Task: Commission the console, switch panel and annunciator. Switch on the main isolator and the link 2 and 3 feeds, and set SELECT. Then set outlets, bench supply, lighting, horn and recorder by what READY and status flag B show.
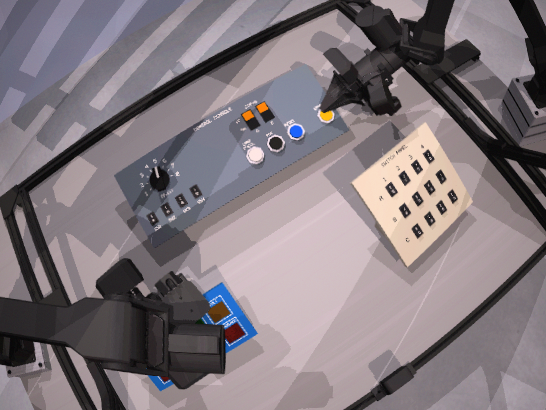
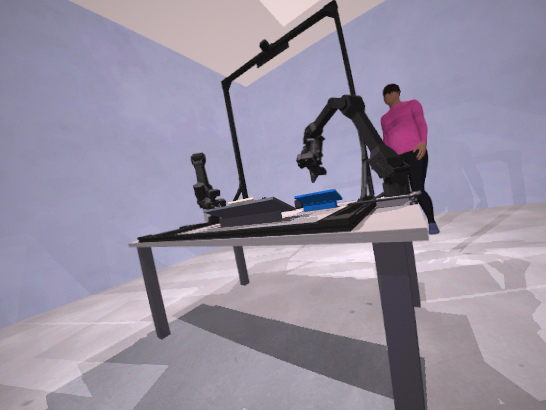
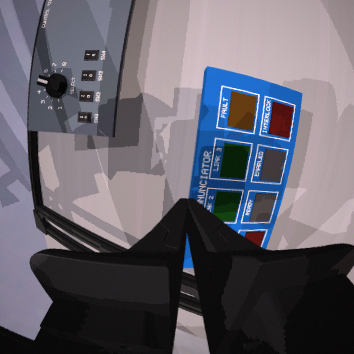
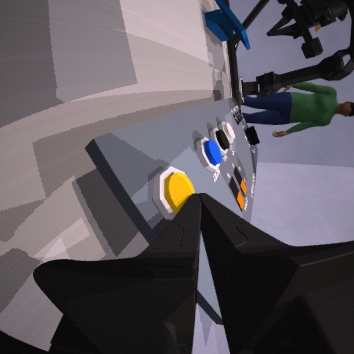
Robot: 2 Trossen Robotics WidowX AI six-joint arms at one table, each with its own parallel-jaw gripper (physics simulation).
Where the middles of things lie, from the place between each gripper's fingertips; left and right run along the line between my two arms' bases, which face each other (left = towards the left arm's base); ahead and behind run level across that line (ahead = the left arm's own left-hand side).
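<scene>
My left hand is 70 mm above the yellow ENABLE button [image 4: 177,187], and it's 240 mm short of it and 380 mm to the left of it.
As for my right hand, the button is 10 mm below it, 10 mm behind it and 10 mm to the right of it.
</scene>
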